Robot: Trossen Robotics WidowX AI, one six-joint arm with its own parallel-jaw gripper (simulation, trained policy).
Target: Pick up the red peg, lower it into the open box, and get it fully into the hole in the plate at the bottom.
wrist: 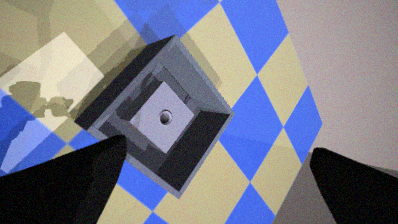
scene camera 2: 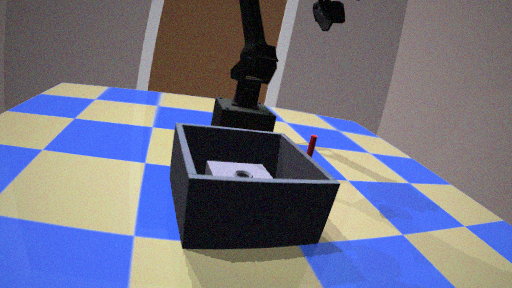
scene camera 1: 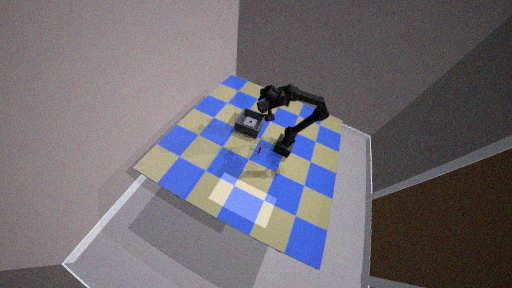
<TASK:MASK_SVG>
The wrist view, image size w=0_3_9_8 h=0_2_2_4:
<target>my gripper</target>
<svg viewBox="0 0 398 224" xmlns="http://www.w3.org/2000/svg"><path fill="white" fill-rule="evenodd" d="M313 149L310 169L336 224L398 224L397 177L376 170L361 162L356 162L327 148L315 147ZM125 135L116 135L59 156L55 160L52 159L24 170L1 176L0 224L97 224L110 199L110 195L118 181L127 157Z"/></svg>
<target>dark box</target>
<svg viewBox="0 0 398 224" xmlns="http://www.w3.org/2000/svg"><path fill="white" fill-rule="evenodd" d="M173 35L143 48L135 56L134 60L91 102L74 123L99 142L116 135L125 135L127 144L127 157L125 161L144 176L150 178L173 196L180 199L235 113L176 35ZM154 81L165 81L194 114L167 153L163 153L150 146L120 119L125 110L148 84Z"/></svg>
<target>grey plate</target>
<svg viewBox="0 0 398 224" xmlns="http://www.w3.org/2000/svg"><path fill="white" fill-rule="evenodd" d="M154 81L148 84L125 110L120 119L150 146L163 153L167 153L194 114L165 81Z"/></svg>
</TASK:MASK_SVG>
